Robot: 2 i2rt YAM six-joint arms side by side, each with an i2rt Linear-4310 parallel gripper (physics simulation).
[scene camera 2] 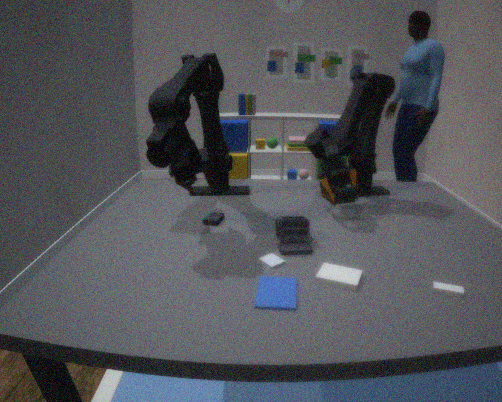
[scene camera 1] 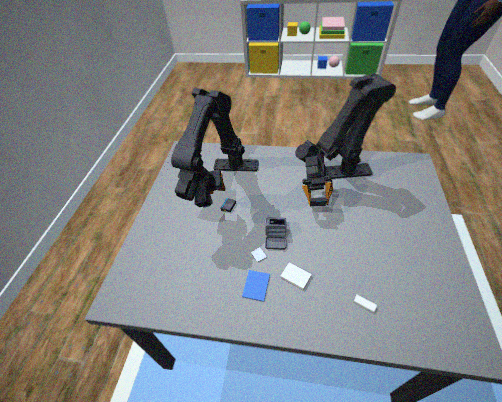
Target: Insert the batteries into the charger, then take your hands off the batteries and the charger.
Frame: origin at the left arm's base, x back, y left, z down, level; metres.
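Seen in the pictures: left gripper, fingertip midpoint: (scene camera 2: pixel 345 201) (scene camera 1: pixel 318 205); right gripper, fingertip midpoint: (scene camera 2: pixel 202 189) (scene camera 1: pixel 219 190); left arm's base, link origin: (scene camera 2: pixel 362 193) (scene camera 1: pixel 347 171); right arm's base, link origin: (scene camera 2: pixel 219 192) (scene camera 1: pixel 236 165).
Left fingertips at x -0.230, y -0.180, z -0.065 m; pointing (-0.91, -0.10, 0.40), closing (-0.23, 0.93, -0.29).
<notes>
Pixels of each thing's top centre, then the offset from my left fingertips to it. "spot": a spot on its surface instead.
- dark charger, top centre: (scene camera 2: pixel 294 220) (scene camera 1: pixel 275 227) dz +0.003, dx -0.080, dy -0.168 m
- small dark battery, top centre: (scene camera 2: pixel 213 216) (scene camera 1: pixel 228 204) dz +0.050, dx +0.089, dy -0.338 m
- small white square, surface spot: (scene camera 2: pixel 272 260) (scene camera 1: pixel 259 255) spot: dz +0.058, dx -0.153, dy -0.235 m
- blue panel, top centre: (scene camera 2: pixel 276 291) (scene camera 1: pixel 256 284) dz +0.059, dx -0.262, dy -0.254 m
- white block, top centre: (scene camera 2: pixel 339 273) (scene camera 1: pixel 296 275) dz +0.051, dx -0.244, dy -0.121 m
- white bar, top centre: (scene camera 2: pixel 448 287) (scene camera 1: pixel 365 302) dz +0.052, dx -0.354, dy +0.071 m
The dark charger (scene camera 1: pixel 276 231) (scene camera 2: pixel 293 234) lies near the middle of the table, with ribbed bays on top. One small dark battery (scene camera 1: pixel 228 205) (scene camera 2: pixel 213 218) lies flat on the table, left of the charger in both views. My left gripper (scene camera 1: pixel 319 200) (scene camera 2: pixel 345 194) is shut on a dark block that looks like the other battery. It holds this above the table, behind and to the right of the charger. My right gripper (scene camera 1: pixel 218 183) (scene camera 2: pixel 190 188) is open and empty, behind the loose battery; its fingers are largely hidden by its own wrist.
A small white square (scene camera 1: pixel 258 254) (scene camera 2: pixel 272 260), a blue panel (scene camera 1: pixel 256 285) (scene camera 2: pixel 276 292), a white block (scene camera 1: pixel 296 276) (scene camera 2: pixel 339 274) and a white bar (scene camera 1: pixel 365 303) (scene camera 2: pixel 448 287) lie in front of the charger. A person (scene camera 1: pixel 447 60) (scene camera 2: pixel 419 90) stands behind the table.
</notes>
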